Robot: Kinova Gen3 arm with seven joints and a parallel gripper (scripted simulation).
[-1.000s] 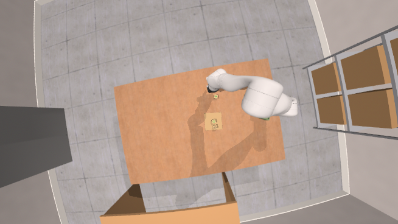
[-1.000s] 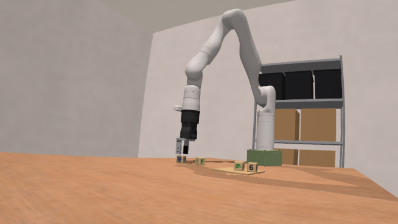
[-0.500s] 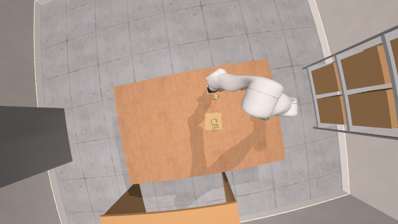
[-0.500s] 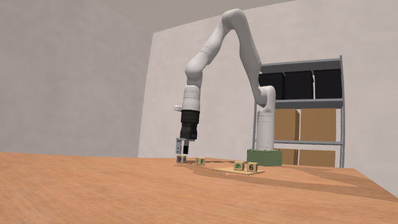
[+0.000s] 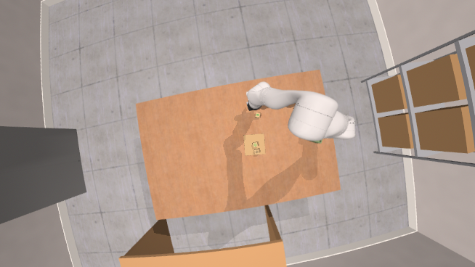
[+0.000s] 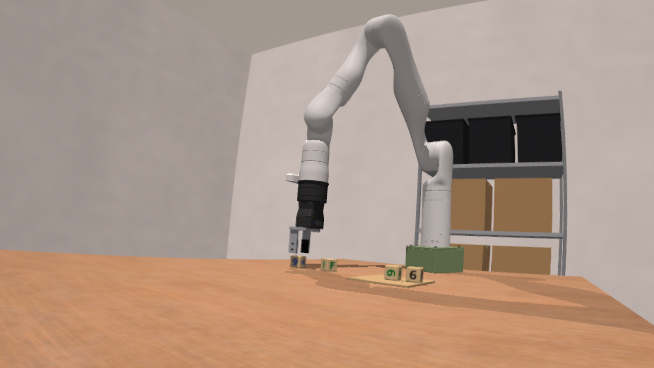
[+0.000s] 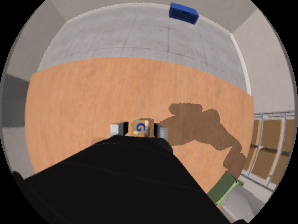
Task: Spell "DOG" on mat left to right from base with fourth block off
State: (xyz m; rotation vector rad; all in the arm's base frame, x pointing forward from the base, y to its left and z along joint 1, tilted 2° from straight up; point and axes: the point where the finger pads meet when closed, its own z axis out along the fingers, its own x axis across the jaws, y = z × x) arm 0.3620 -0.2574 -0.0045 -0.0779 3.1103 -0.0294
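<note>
My hand is 4 cm above the blue-lettered block. Also, from my hand: green-lettered block: 2 cm behind, 8 cm to the left, 4 cm below; then tan mat: 4 cm ahead, 27 cm to the left, 5 cm below; then wooden block: 3 cm ahead, 27 cm to the left, 4 cm below.
</note>
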